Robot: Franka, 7 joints.
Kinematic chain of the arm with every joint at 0, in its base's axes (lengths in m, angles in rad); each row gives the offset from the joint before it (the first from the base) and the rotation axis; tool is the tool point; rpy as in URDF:
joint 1: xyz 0 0 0.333 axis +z
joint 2: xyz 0 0 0 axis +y
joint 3: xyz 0 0 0.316 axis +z
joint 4: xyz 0.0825 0 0 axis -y
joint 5: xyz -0.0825 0 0.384 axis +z
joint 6: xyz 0 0 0 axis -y
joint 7: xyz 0.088 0 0 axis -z
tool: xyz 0 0 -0.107 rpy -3.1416 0 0
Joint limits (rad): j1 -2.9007..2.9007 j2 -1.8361..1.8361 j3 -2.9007..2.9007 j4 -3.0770..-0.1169 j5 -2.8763..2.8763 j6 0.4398..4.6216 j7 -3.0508..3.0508
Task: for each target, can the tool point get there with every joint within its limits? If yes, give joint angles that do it. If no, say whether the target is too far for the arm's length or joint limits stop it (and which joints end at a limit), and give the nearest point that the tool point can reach.
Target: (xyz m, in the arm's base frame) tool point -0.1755 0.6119 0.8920
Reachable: yes | joints -1.0179 -0.9678 1.2708 -0.4538 1.0104 2.9604 1.6261
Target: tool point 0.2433 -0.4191 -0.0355
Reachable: yes | joints -0.8646 1.1831 -0.0828 -2.1042 0.3196 3.9832 0.6188
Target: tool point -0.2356 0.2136 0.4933
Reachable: yes | joints 1.8319 -0.4034 0.1230 -2.5498 -1.8043 4.1720 -0.6133
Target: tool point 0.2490 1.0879 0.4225
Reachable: no: too far | nearest point 0.1908 0.8336 0.4016 | short by 0.262 m
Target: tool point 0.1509 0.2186 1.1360
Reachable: yes | joints -1.6224 -0.0252 2.2999 -0.5179 -1.2011 2.9419 1.0512
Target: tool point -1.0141 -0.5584 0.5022
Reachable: no: too far | nearest point -0.7436 -0.4095 0.4571 | short by 0.312 m
